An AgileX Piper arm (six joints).
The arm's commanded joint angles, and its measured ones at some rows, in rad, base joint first. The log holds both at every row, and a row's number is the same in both.
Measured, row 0:
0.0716 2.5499 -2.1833 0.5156 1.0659 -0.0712
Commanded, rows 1 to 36:
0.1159 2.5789 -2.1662 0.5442 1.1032 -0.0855
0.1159 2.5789 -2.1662 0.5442 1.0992 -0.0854
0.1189 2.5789 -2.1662 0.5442 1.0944 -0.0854
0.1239 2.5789 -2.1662 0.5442 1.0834 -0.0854
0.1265 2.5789 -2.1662 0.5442 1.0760 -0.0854
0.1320 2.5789 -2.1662 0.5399 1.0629 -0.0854
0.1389 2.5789 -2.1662 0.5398 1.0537 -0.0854
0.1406 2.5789 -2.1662 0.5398 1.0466 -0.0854
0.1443 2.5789 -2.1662 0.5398 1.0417 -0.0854
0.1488 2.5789 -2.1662 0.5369 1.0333 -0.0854
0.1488 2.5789 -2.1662 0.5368 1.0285 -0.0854
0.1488 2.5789 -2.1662 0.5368 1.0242 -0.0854
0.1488 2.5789 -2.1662 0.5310 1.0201 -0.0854
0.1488 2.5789 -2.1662 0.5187 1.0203 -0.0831
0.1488 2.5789 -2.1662 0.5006 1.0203 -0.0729
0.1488 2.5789 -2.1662 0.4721 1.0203 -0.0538
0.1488 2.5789 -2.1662 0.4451 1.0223 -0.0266
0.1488 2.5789 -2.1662 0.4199 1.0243 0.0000
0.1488 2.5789 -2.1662 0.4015 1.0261 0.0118
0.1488 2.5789 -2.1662 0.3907 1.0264 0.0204
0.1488 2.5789 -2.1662 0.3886 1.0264 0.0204
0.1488 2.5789 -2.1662 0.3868 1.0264 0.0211
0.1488 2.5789 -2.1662 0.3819 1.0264 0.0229
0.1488 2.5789 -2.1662 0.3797 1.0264 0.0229
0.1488 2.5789 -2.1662 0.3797 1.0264 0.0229
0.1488 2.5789 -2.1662 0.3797 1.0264 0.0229
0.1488 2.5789 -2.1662 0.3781 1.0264 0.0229
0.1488 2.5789 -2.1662 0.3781 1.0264 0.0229
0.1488 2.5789 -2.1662 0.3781 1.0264 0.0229
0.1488 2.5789 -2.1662 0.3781 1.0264 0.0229
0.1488 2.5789 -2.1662 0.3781 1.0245 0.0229
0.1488 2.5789 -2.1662 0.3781 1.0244 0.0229
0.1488 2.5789 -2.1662 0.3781 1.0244 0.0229
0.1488 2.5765 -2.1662 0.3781 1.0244 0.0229
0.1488 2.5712 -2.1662 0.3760 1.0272 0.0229
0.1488 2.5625 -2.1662 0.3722 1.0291 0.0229
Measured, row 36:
0.1037 2.5482 -2.1815 0.3770 0.9872 0.0364
